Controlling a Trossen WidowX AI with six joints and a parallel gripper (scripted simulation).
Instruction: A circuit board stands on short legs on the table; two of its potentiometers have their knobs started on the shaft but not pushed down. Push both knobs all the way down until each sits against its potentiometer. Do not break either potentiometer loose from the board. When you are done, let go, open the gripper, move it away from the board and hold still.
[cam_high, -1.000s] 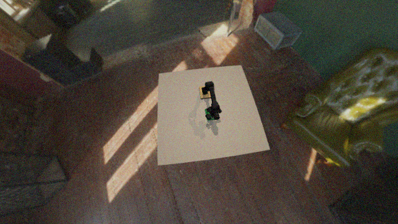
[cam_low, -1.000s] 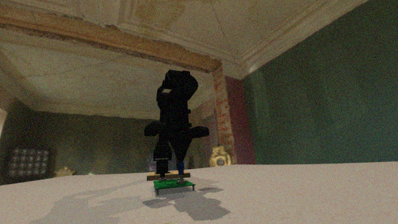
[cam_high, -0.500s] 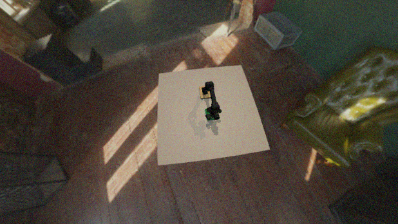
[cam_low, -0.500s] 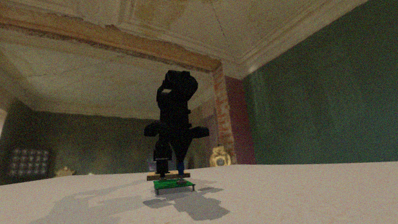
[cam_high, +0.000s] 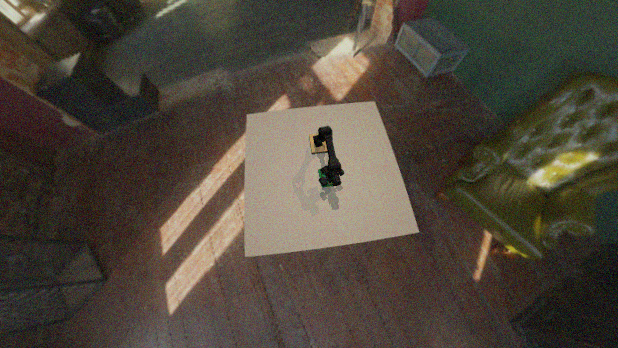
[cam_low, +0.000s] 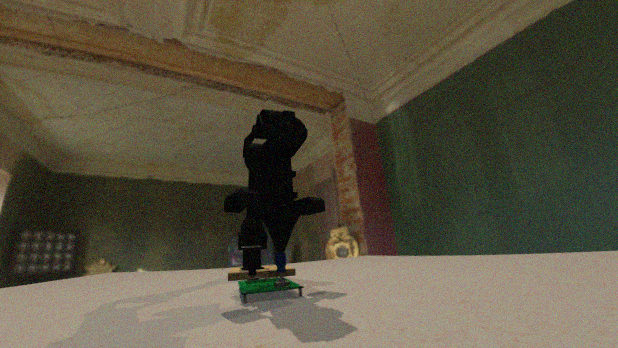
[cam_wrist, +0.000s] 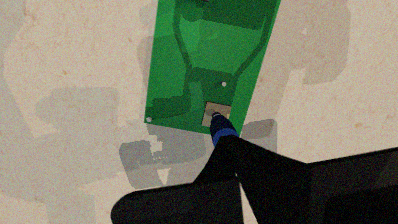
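Right now my gripper tip is 10 mm above the blue knob. The rest, counted from my gripper tip: black knob (110 mm behind, 30 mm to the right, 30 mm below); potentiometer (30 mm below).
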